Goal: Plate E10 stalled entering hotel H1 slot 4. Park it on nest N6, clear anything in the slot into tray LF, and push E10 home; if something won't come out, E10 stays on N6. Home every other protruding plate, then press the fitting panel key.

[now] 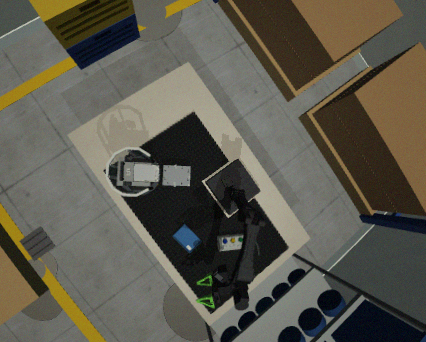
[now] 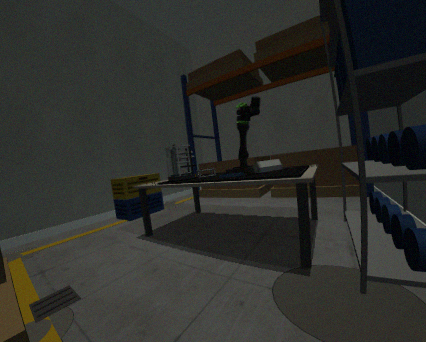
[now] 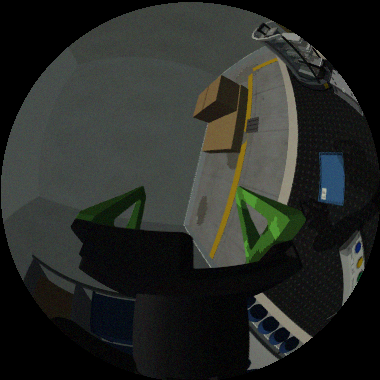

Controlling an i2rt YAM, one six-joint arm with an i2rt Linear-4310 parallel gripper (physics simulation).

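Where they show: gripper, between the fingertips: (image 1: 196, 291) (image 2: 236, 115) (image 3: 190, 190); arm's base, origin of its link: (image 1: 233, 190) (image 2: 244, 167).
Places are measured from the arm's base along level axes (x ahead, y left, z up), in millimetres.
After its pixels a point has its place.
Note:
The hotel rack (image 1: 145, 173) (image 2: 182, 160) (image 3: 295, 56) stands upright at the table's far left, inside a pale ring. Its plates are too small and dark to tell apart or to see which protrude. A silver block (image 1: 176, 176) {x 271, y -247, z 22 mm} lies beside it; whether it is nest N6 cannot be read. The blue tray (image 1: 186, 238) {x 399, y 121, z -35 mm} (image 3: 331, 177) {x 397, y 123, z -35 mm} lies on the black mat; its label is unreadable now. The key panel (image 1: 230, 246) {x 189, y 284, z 41 mm} (image 3: 351, 270) has blue, yellow and green keys. My gripper (image 1: 205, 291) (image 2: 243, 114) {x 449, y 254, z 370 mm} (image 3: 190, 190) {x 449, y 254, z 370 mm} is open, its green fingers wide apart and empty, raised high above the table's near corner.
A dark square plate (image 1: 251, 186) {x -121, y 37, z 1 mm} with a pale edge lies around my arm's base. The black mat (image 1: 165, 210) {x 428, y -96, z -37 mm} covers much of the pale table (image 1: 95, 137) {x 591, y -695, z -51 mm}. Shelving with blue bins (image 1: 312, 320) stands close to the table's near end. Large boxes (image 1: 380, 120) stand beyond the right side.

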